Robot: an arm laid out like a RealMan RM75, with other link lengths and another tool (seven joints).
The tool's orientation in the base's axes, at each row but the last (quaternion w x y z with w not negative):
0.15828, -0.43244, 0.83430, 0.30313
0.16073, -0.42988, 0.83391, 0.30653
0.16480, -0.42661, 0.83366, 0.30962
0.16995, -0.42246, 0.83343, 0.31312
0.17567, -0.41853, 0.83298, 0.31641
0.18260, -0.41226, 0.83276, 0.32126
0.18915, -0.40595, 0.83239, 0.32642
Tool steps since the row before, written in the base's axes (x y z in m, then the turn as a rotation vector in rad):
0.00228, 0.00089, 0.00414, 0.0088, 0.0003, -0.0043
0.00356, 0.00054, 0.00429, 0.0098, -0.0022, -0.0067
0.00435, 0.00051, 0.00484, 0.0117, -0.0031, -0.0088
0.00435, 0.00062, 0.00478, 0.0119, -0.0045, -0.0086
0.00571, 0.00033, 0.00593, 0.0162, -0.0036, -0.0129
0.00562, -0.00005, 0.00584, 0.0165, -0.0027, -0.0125
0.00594, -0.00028, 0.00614, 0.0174, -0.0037, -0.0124
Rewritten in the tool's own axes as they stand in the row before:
-0.00405, 0.00006, -0.00260, -0.0030, -0.0086, 0.0035
-0.00467, -0.00106, -0.00290, -0.0007, -0.0115, 0.0037
-0.00545, -0.00149, -0.00327, -0.0002, -0.0142, 0.0047
-0.00554, -0.00144, -0.00307, 0.0004, -0.0149, 0.0036
-0.00686, -0.00221, -0.00400, -0.0002, -0.0196, 0.0075
-0.00663, -0.00230, -0.00406, -0.0011, -0.0193, 0.0079
-0.00696, -0.00248, -0.00429, -0.0012, -0.0204, 0.0072

